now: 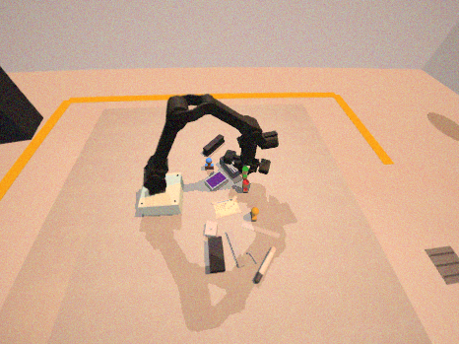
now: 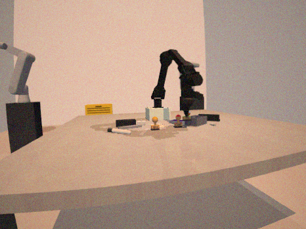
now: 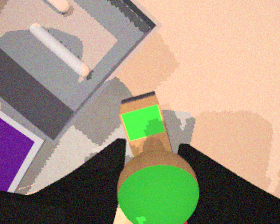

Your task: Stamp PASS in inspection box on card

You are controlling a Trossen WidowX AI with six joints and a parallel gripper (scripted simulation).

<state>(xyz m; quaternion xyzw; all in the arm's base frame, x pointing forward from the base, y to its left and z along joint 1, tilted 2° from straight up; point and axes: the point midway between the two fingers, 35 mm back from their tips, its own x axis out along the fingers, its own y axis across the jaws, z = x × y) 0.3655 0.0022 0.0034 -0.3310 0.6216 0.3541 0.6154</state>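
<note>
My gripper tip is now 50 mm to the left of the red-knobbed stamp, 40 mm above it and 10 mm past it. From my gripper tip the other things lie so: green-knobbed stamp right at my gripper tip; grey tray 80 mm to the left, 40 mm below, 30 mm behind; purple ink pad 120 mm behind, 50 mm below, 20 mm to the left.
</note>
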